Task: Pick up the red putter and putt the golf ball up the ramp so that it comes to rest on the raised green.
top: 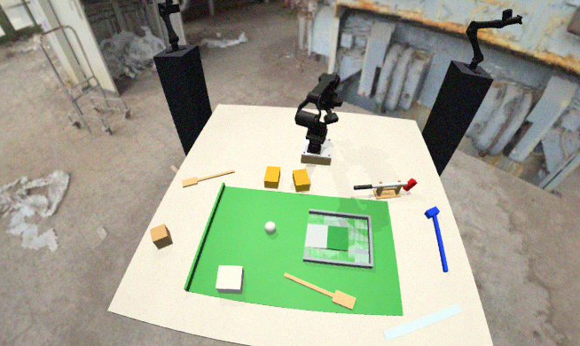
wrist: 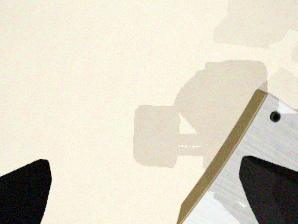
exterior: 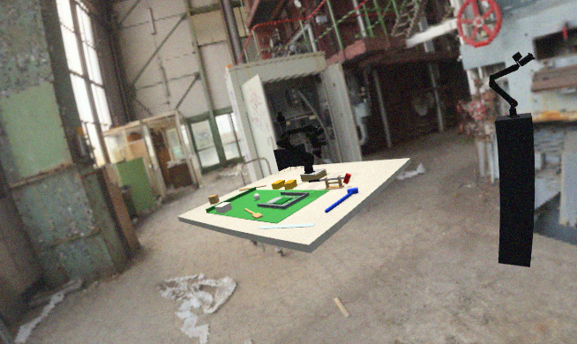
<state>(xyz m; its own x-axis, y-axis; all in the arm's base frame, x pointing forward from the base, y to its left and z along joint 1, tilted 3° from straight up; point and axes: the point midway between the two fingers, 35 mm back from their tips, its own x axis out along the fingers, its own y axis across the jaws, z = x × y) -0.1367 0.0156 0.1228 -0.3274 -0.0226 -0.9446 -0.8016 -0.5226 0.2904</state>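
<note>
Now: the red putter 32 cm ahead of my gripper tip, 32 cm to the left of it and 9 cm below it. Also, from my gripper tip: wooden stand: 32 cm ahead, 34 cm to the left, 11 cm below; then white golf ball: 59 cm ahead, 13 cm to the right, 12 cm below; then green mat: 63 cm ahead, 1 cm to the right, 14 cm below.
</note>
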